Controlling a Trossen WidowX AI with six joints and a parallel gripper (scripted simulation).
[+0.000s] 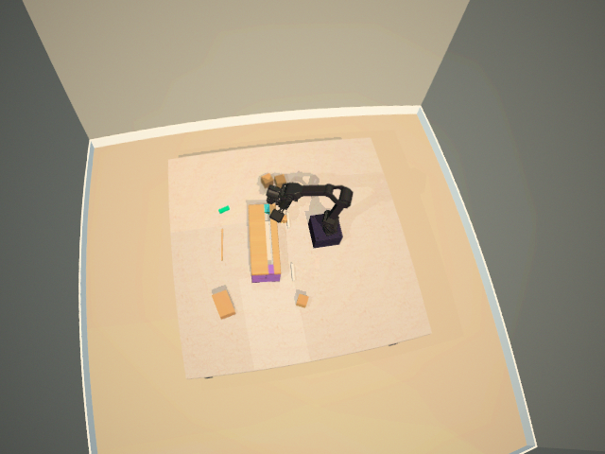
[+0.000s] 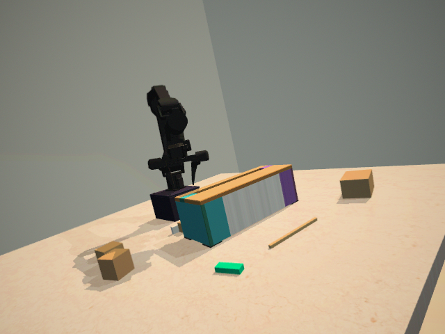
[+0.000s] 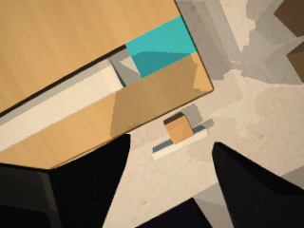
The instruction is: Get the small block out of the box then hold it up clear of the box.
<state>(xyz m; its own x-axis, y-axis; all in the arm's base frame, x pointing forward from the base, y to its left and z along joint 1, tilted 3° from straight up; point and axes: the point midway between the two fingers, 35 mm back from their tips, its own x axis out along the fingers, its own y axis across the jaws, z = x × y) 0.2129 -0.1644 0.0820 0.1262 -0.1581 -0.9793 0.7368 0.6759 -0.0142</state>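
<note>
Right now the tan block is 30 mm behind my gripper tip and 130 mm below it. The rest, counted from my gripper tip: flat green block 260 mm ahead, 170 mm to the right, 140 mm below; then thin wooden stick 330 mm ahead, 20 mm to the left, 140 mm below; then long box 90 mm ahead, 130 mm to the left, 80 mm below.
</note>
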